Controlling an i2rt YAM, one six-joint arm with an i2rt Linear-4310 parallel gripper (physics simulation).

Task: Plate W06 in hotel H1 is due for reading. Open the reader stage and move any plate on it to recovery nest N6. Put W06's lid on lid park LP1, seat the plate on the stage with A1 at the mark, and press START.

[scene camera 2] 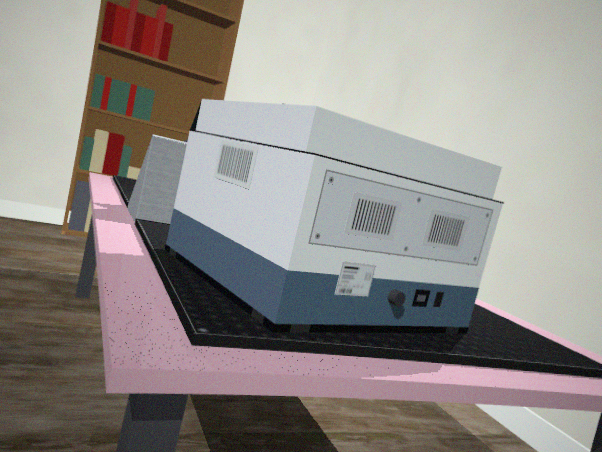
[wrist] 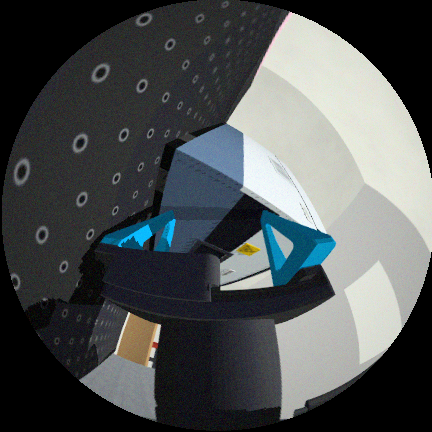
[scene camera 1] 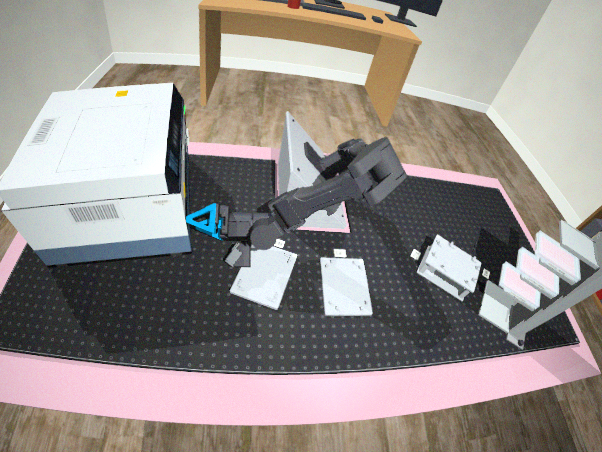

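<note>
My gripper is open and empty. Its blue fingers are spread at the front of the plate reader, low on the side facing the arm. I cannot tell whether they touch it. The wrist view shows a dark recess in the reader front, but I cannot make out the stage or any plate on it. The hotel rack stands at the far right of scene camera 1, holding several pink-topped plates. Which is W06 cannot be read. The START button cannot be made out.
Two flat white nests lie mid-board; one is close to my wrist. A raised white stand is left of the hotel. Their labels are unreadable. The arm's angled base plate stands behind. A desk is beyond the table.
</note>
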